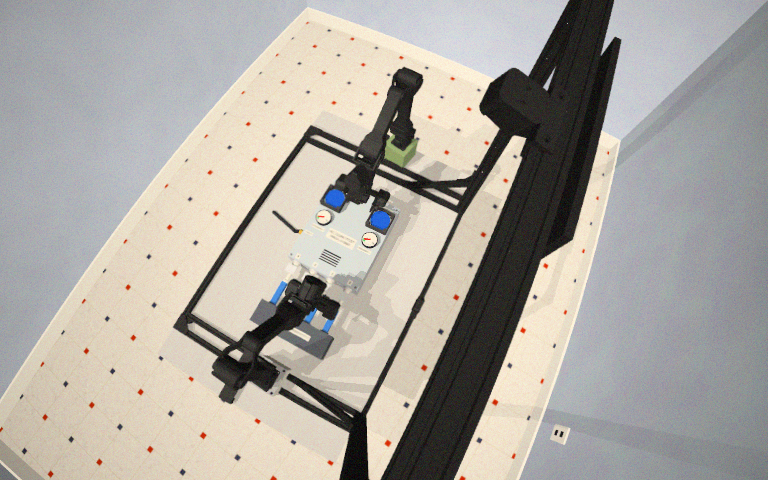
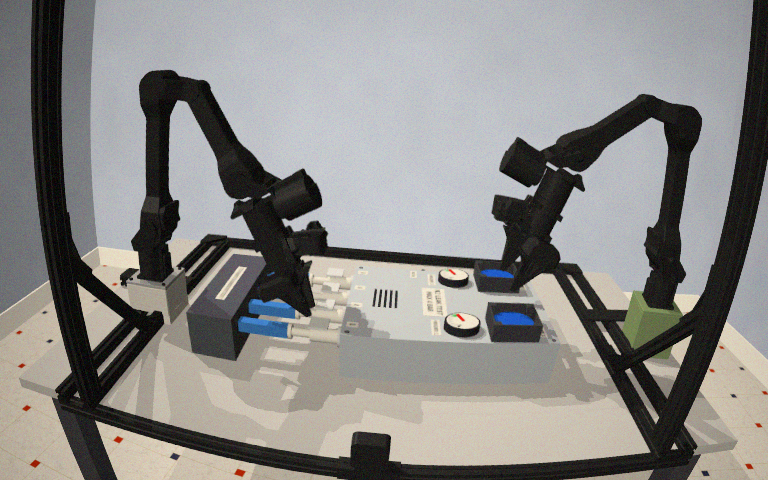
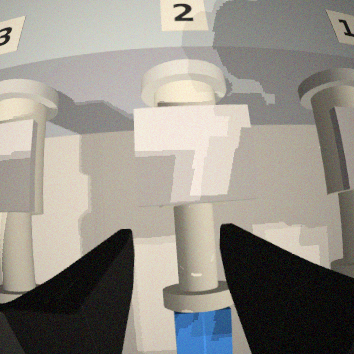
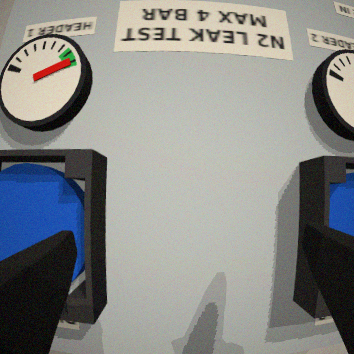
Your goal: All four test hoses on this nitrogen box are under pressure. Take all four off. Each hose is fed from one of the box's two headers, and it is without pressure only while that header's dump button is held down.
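Where they show: left gripper, fingertip midpoint: (image 2: pixel 311 311) (image 3: pixel 176 238); right gripper, fingertip midpoint: (image 1: pixel 359 207) (image 2: pixel 506 279) (image 4: pixel 192 241); left arm's base, link origin: (image 1: pixel 267 375) (image 2: pixel 155 274); right arm's base, link origin: (image 1: pixel 401 142) (image 2: pixel 657 302).
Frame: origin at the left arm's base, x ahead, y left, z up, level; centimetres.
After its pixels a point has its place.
The grey nitrogen box (image 1: pixel 308 240) {x 47.1, y 11.9, z 0.1 cm} (image 2: pixel 447 359) {x 55.6, y -12.2, z -3.1 cm} bears a header 1 button (image 1: pixel 380 219) {x 66.2, y -7.5, z 1.7 cm} (image 2: pixel 514 318) {x 66.4, y -6.4, z 1.7 cm} (image 4: pixel 35 210) {x 64.9, y -6.9, z 1.7 cm} and a header 2 button (image 1: pixel 335 198) {x 65.8, y 11.3, z 1.6 cm} (image 2: pixel 496 273) {x 65.8, y 12.9, z 1.7 cm} (image 4: pixel 342 205) {x 64.2, y 9.4, z 1.7 cm}, both blue in black guards. The header 1 gauge (image 2: pixel 461 323) {x 57.3, y -8.7, z 1.5 cm} (image 4: pixel 45 90) {x 58.5, y -7.0, z 1.5 cm} has its red needle at the green mark. My left gripper (image 2: pixel 293 305) (image 3: pixel 176 238) {x 32.8, y -1.4, z -2.4 cm} is partly open around the stem behind connector 2 (image 3: pixel 192 170) {x 34.8, y -1.9, z -0.2 cm}, with gaps on both sides. Connector 3 (image 3: pixel 17 170) {x 35.0, y 3.7, z -0.2 cm} and connector 1 (image 3: pixel 345 150) {x 35.3, y -7.3, z -0.2 cm} flank it, also on their ports. My right gripper (image 4: pixel 192 241) {x 65.4, y 0.9, z 5.4 cm} is wide open and empty above the box between the buttons.
A dark block (image 1: pixel 317 339) {x 18.4, y -8.7, z 0.0 cm} (image 2: pixel 212 333) {x 17.8, y -12.7, z -3.2 cm} stands behind the blue hose ends (image 1: pixel 328 324) {x 24.6, y -9.3, z -1.5 cm} (image 2: pixel 263 327) {x 26.4, y -10.1, z -1.9 cm}. The header 2 gauge (image 1: pixel 323 217) {x 57.1, y 11.3, z 1.5 cm} (image 2: pixel 453 276) {x 57.1, y 10.2, z 1.5 cm} sits by its button. The black frame (image 1: pixel 249 220) (image 2: pixel 226 447) surrounds the work area. The green base (image 1: pixel 400 152) {x 95.5, y -1.2, z 2.4 cm} (image 2: pixel 651 325) {x 97.4, y -3.9, z -0.6 cm} carries my right arm.
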